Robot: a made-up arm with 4 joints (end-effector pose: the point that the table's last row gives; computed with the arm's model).
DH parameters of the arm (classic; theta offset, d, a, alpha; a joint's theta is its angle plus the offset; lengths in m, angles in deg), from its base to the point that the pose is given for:
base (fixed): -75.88 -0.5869 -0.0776 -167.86
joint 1: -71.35 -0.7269 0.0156 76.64
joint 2: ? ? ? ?
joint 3: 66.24 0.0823 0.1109 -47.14
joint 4: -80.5 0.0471 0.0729 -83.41
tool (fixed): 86.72 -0.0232 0 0
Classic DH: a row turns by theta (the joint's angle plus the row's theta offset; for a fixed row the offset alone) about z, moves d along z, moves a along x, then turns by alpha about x.
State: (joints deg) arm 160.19 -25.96 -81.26 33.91
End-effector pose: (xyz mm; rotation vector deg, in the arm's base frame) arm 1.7 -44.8 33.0 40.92 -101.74 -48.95
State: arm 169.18 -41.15 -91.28 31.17
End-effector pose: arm -20.5 -82.5 -2.4 33.55 -91.13 -41.02
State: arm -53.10 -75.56 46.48 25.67
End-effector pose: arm -154.2 -121.5 -130.5 74.22 -53.84 51.64
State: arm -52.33 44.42 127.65 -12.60
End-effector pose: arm -401.9 83.9 367.3 -21.35 -31.13 -18.31
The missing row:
joint 2: 58.05 0.0581 -0.2033 -75.63
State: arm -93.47 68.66 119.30 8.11
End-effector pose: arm -398.6 97.1 407.2 -56.81 -30.11 16.50
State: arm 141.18 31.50 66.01 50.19
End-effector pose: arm -68.2 76.1 457.1 -43.73 -47.07 155.13
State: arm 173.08 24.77 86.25 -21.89
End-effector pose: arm -28.1 -75.0 371.8 7.83 21.74 116.36
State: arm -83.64 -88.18 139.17 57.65
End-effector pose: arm -233.2 -152.3 -225.8 45.24 -59.15 -33.34
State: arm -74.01 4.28 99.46 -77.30
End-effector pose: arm -390.1 -100.1 209.8 97.58 -13.45 23.12
